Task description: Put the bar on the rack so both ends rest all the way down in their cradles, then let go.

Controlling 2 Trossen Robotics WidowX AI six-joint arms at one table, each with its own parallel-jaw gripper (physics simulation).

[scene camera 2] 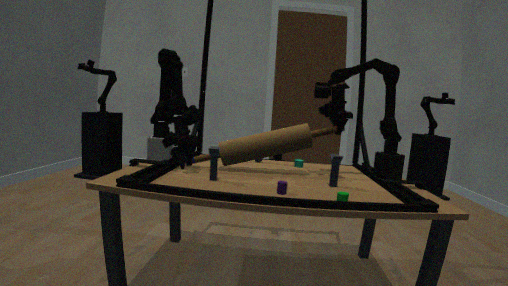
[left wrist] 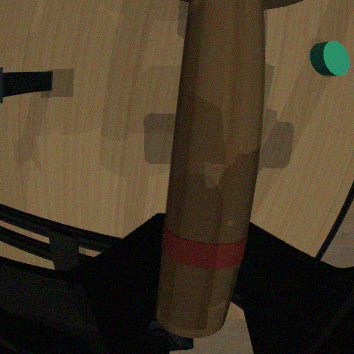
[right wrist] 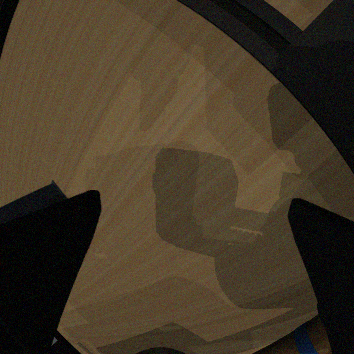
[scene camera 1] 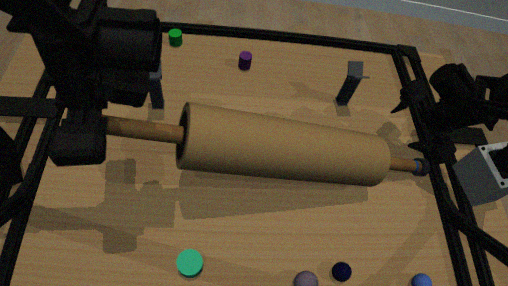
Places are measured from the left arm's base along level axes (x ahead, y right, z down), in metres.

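Pixels of known places: left gripper, between the fingertips: [scene camera 2: 337,134] [left wrist: 197,223]; right gripper, between the fingertips: [scene camera 2: 186,166] [right wrist: 198,205] [scene camera 1: 400,128]; left arm's base, origin of its link: [scene camera 2: 390,153] [left wrist: 149,339]; right arm's base, origin of its link: [scene camera 2: 160,137] [scene camera 1: 505,163].
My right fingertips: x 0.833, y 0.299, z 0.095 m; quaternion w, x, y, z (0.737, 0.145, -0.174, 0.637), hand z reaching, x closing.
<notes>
Ahead of a thing's pixels: the offset from my right fingertips to its middle. "*": to the spot under its first point.
The bar [scene camera 1: 285,145] [scene camera 2: 267,144] [left wrist: 220,100] has a thick tan body and thin brown handles, one red-banded, one blue-banded. It tilts, with its red-banded end higher. My left gripper [scene camera 1: 82,140] [scene camera 2: 340,125] [left wrist: 197,223] is shut on the red-banded handle, above the table. My right gripper [scene camera 1: 403,128] [scene camera 2: 186,162] [right wrist: 198,205] is open and empty, beside the low blue-banded end. That end also shows at the right wrist view's lower edge. The rack's two posts, one @(dy -0.319, dx -0.474, dz -0.039 m) [scene camera 1: 156,92] [scene camera 2: 334,172] and another @(dy -0.138, dx -0.071, dz -0.039 m) [scene camera 1: 347,90] [scene camera 2: 213,165], stand apart from the bar, their cradles empty.
Black rails @(* dy -0.383, dx -0.098, dz +0.003 m) [scene camera 1: 280,36] [scene camera 2: 270,198] frame the table. A green cylinder @(dy -0.491, dx -0.358, dz +0.004 m) [scene camera 1: 175,38] [scene camera 2: 342,196] and a purple cylinder @(dy -0.340, dx -0.235, dz +0.002 m) [scene camera 1: 245,60] [scene camera 2: 282,187] stand beyond the rack. A teal disc @(dy +0.035, dx -0.560, dz +0.005 m) [scene camera 1: 190,263] [left wrist: 336,58] and several balls lie on the near side in scene camera 1.
</notes>
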